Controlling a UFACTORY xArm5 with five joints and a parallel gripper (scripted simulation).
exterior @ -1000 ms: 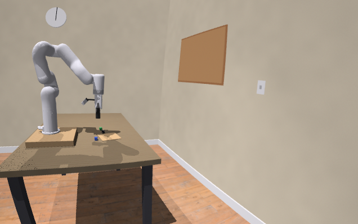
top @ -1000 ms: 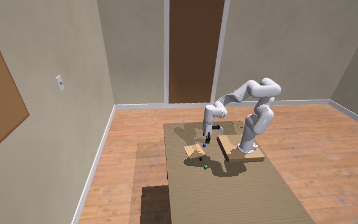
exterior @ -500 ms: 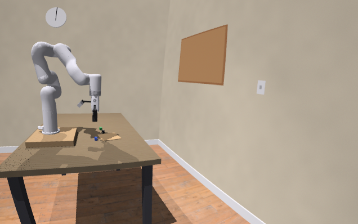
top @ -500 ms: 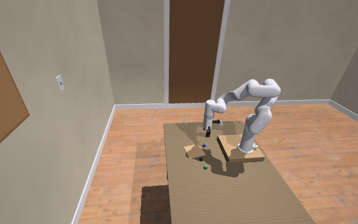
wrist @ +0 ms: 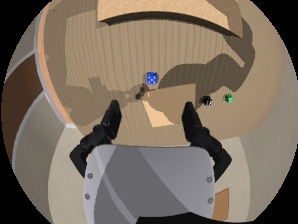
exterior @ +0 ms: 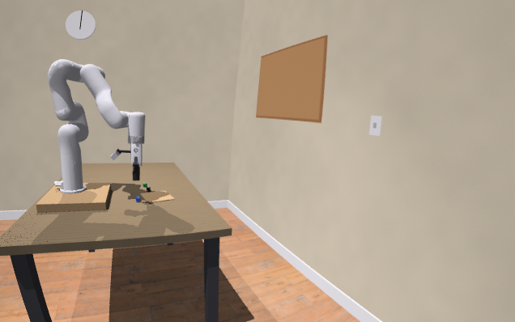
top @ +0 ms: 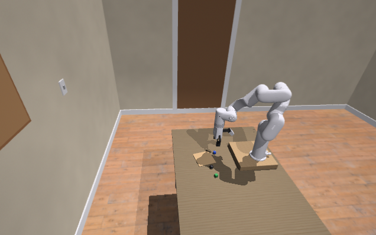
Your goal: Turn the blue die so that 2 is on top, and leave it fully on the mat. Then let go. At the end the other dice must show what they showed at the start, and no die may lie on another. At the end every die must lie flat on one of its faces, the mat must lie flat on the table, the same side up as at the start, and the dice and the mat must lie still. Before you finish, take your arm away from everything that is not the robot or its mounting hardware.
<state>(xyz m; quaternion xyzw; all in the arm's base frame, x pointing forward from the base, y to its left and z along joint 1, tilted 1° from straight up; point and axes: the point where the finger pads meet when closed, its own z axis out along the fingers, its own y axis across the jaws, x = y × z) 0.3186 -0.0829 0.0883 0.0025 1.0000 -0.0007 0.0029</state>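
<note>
Now: hand 110 mm above the blue die. Also, from my hand: green die: 240 mm to the left, 110 mm below, 40 mm ahead; black die: 160 mm to the left, 110 mm below, 60 mm ahead; tan mat: 120 mm below, 100 mm ahead, 50 mm to the left.
</note>
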